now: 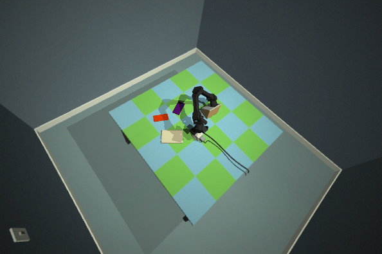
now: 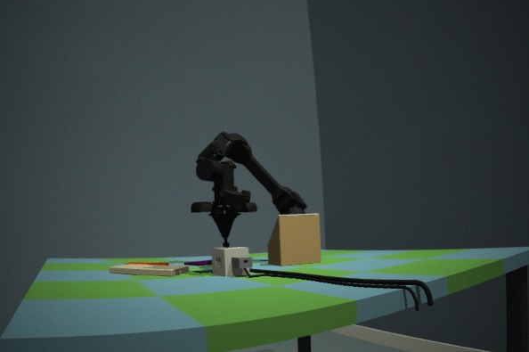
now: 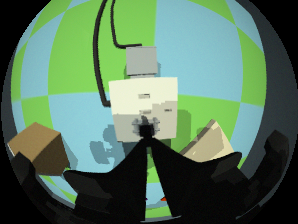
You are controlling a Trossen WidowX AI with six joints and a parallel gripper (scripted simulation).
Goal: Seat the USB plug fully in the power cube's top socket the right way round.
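The USB plug is 2 cm below my gripper tip. The rest, counted from my gripper tip: red card (15 cm ahead, 37 cm to the right, 10 cm below); then purple card (7 cm behind, 35 cm to the right, 10 cm below); then cream slab (20 cm ahead, 13 cm to the right, 10 cm below).
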